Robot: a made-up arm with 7 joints.
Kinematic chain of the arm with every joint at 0, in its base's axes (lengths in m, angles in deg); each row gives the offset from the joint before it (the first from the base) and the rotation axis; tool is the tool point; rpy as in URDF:
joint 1: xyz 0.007 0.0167 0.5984 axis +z
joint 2: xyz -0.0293 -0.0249 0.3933 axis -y
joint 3: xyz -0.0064 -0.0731 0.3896 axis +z
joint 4: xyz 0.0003 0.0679 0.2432 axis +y
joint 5: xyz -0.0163 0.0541 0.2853 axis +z
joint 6: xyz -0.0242 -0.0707 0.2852 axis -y
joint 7: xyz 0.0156 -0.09 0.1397 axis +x
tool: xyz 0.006 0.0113 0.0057 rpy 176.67 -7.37 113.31
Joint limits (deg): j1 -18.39..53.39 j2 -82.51..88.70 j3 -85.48..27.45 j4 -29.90..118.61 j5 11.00..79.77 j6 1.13..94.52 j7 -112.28..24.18
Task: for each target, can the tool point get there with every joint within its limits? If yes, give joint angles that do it. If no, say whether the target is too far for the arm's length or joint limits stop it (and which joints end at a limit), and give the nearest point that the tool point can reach.
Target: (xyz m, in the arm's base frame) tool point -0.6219 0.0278 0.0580
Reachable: no: joint limits stop it (at a limit: joint 2, joint 4, joint 5, joint 6, joint 7) | nearest point -1.0907 0.0361 0.5791 | short by 0.701 m
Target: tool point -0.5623 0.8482 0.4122
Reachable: no: joint limits stop it (at a limit: joint 1, joint 2, joint 4, joint 5, joint 6, joint 7) | nearest point -0.9558 0.5823 0.7331 | short by 0.573 m
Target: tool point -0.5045 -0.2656 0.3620
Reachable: no: joint limits stop it (at a limit: joint 2, joint 4, joint 5, joint 6, joint 7) | nearest point -0.9531 -0.5132 0.5810 | short by 0.557 m
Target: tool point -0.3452 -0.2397 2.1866
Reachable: yes | joints 18.41 11.47 -31.72 -8.18 49.50 77.88 6.80
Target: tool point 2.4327 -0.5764 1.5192
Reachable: no: too far | nearest point 1.2864 -0.2961 1.2728 | short by 1.206 m
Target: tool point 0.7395 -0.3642 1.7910
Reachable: yes | joints -8.15 -26.12 -14.22 36.13 70.86 87.25 -46.93
